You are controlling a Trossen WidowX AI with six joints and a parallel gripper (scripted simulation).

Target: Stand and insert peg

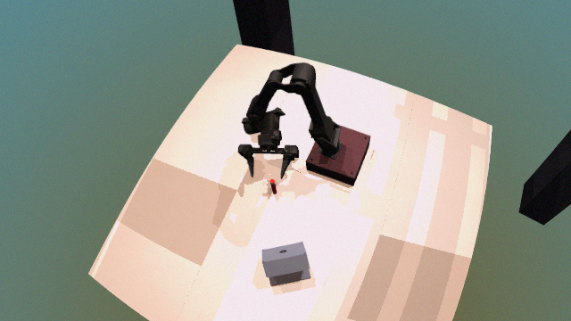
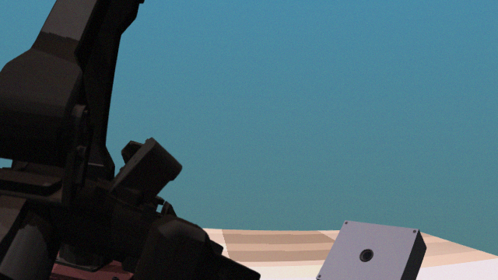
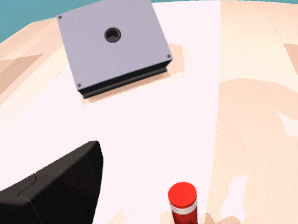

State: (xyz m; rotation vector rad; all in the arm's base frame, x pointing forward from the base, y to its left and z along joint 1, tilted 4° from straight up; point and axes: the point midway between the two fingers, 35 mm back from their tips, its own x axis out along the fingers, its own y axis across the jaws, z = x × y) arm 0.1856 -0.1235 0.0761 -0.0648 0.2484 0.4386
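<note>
Right now the red peg is 10 mm behind my gripper tip, 10 mm to the left of it and 50 mm below it. Also, from my gripper tip: grey sloped panel 190 mm ahead, 180 mm to the left, 50 mm below.
</note>
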